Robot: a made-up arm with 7 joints.
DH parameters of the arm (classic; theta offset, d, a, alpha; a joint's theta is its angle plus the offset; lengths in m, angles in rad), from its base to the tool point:
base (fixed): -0.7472 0 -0.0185 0
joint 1: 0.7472 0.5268 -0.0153 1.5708
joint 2: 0 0.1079 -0.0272 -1.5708
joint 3: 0 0.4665 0.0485 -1.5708
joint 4: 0 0.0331 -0.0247 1.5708
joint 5: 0 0.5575 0.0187 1.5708
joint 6: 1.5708 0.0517 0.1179 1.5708
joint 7: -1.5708 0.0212 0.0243 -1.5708
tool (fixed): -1.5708 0.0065 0 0
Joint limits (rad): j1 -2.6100..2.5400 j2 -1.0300..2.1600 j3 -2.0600..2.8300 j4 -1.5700..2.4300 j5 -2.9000..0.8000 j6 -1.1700..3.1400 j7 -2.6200..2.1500
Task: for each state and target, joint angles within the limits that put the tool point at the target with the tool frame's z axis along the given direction. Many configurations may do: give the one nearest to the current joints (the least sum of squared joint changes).
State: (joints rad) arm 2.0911 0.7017 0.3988 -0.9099 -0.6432 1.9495 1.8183
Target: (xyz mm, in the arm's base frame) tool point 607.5 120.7 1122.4 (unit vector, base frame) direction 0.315 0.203 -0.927
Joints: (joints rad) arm 2.5400 0.0377 0.9611 -1.0900 -1.1266 1.7860 1.1691
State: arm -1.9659 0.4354 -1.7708 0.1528 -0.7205 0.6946 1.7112
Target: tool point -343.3 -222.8 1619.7 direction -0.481 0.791 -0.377
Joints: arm -1.3394 -0.1919 -1.4773 0.4455 0.0525 0.7662 2.1500
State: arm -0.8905 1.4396 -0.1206 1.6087 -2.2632 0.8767 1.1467
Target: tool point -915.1 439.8 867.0 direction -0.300 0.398 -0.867
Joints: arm -0.4857 1.8325 -0.0726 1.0477 -2.0064 0.6880 1.9785
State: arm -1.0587 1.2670 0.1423 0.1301 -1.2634 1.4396 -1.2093
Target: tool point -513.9 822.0 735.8 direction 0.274 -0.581 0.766
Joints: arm -1.0446 1.7347 -0.0906 0.7479 -1.7892 2.0356 -1.3227
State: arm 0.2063 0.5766 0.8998 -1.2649 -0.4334 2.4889 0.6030
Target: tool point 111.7 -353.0 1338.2 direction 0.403 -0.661 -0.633
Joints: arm 0.3529 -0.3796 0.8704 -0.6938 -0.3406 2.1276 1.1990
